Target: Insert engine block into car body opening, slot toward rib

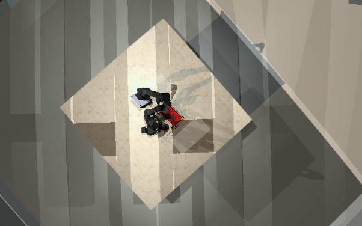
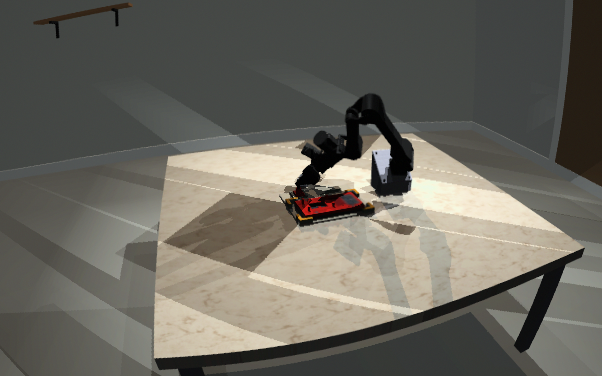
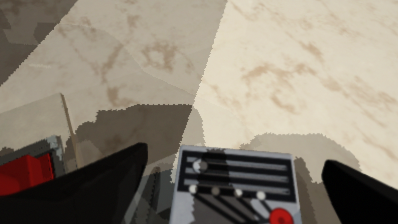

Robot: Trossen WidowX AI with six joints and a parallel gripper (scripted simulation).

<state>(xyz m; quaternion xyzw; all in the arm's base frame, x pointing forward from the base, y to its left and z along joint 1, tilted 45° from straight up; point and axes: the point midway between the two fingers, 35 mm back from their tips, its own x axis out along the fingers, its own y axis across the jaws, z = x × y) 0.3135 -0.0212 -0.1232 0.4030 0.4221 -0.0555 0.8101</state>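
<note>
The grey-white engine block is 1 cm behind my gripper tip and 1 cm to the left of it.
</note>
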